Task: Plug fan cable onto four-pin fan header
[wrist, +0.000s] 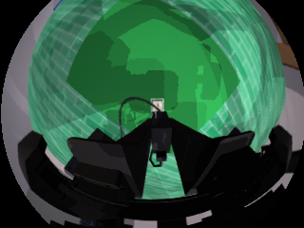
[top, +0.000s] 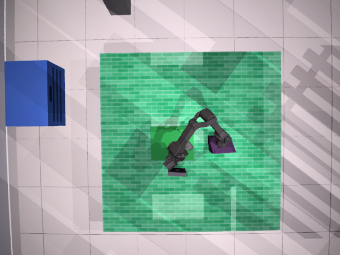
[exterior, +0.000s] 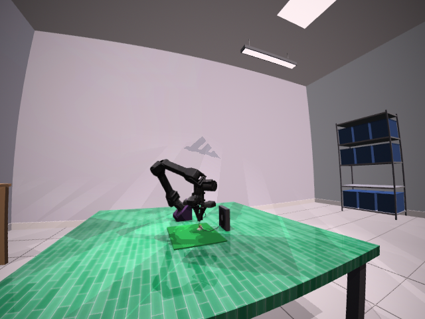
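The fan header lies 60 mm below my gripper tip and 10 mm to the left of it. The rest, counted from my gripper tip: dark plug (10 mm to the left, 10 mm above); black fan (130 mm to the left, 30 mm ahead, 10 mm below); green board (80 mm below, 50 mm to the right, 40 mm ahead).
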